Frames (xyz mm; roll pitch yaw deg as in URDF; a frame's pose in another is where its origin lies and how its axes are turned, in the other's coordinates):
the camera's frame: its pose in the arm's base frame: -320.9 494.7 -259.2 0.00 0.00 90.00
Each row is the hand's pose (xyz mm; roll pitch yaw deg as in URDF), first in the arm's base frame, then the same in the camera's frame.
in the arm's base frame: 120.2 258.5 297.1 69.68 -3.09 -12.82
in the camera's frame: -236.2 -441.1 556.3 69.68 -3.09 -102.82
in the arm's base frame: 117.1 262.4 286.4 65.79 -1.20 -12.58
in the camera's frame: -232.3 -438.0 545.6 65.79 -1.20 -102.58
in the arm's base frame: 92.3 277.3 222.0 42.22 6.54 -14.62
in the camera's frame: -217.4 -413.2 481.2 42.22 6.54 -104.62
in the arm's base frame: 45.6 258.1 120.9 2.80 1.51 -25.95
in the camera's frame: -236.6 -366.5 380.1 2.80 1.51 -115.95
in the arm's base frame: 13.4 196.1 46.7 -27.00 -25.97 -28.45
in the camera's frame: -298.6 -334.3 305.9 -27.00 -25.97 -118.45
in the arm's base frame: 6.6 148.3 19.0 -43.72 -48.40 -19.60
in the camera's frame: -346.4 -327.5 278.2 -43.72 -48.40 -109.60
